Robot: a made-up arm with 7 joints. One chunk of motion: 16 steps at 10 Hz.
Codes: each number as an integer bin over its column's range. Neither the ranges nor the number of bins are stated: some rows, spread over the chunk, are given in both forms.
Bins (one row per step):
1: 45 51 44 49 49 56 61
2: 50 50 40 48 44 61 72
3: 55 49 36 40 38 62 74
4: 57 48 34 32 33 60 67
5: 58 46 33 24 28 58 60
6: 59 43 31 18 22 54 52
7: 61 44 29 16 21 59 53
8: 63 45 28 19 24 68 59
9: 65 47 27 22 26 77 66
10: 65 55 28 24 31 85 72
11: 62 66 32 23 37 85 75
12: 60 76 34 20 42 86 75
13: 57 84 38 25 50 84 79
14: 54 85 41 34 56 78 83
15: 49 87 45 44 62 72 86
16: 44 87 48 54 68 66 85
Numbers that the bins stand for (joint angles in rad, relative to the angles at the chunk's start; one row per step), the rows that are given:
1: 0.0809 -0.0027 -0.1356 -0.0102 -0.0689 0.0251 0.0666
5: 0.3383 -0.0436 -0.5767 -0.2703 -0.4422 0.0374 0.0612
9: 0.4769 -0.0355 -0.8173 -0.2911 -0.4778 0.1544 0.0933
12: 0.3779 0.2018 -0.5366 -0.3119 -0.1933 0.2099 0.1415
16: 0.0611 0.2918 0.0248 0.0418 0.2689 0.0867 0.1951
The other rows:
2: 0.1799 -0.0109 -0.2960 -0.0206 -0.1578 0.0559 0.1255
3: 0.2789 -0.0191 -0.4564 -0.1038 -0.2644 0.0620 0.1362
4: 0.3185 -0.0273 -0.5366 -0.1871 -0.3533 0.0497 0.0987
6: 0.3581 -0.0682 -0.6569 -0.3327 -0.5489 0.0127 0.0184
7: 0.3977 -0.0600 -0.7371 -0.3535 -0.5667 0.0435 0.0237
8: 0.4373 -0.0518 -0.7772 -0.3223 -0.5133 0.0990 0.0559
10: 0.4769 0.0300 -0.7772 -0.2703 -0.3889 0.2037 0.1255
11: 0.4175 0.1200 -0.6168 -0.2807 -0.2822 0.2037 0.1415
13: 0.3185 0.2673 -0.3762 -0.2599 -0.0511 0.1976 0.1629
14: 0.2591 0.2755 -0.2559 -0.1663 0.0556 0.1606 0.1843
15: 0.1601 0.2918 -0.0955 -0.0622 0.1622 0.1236 0.2004

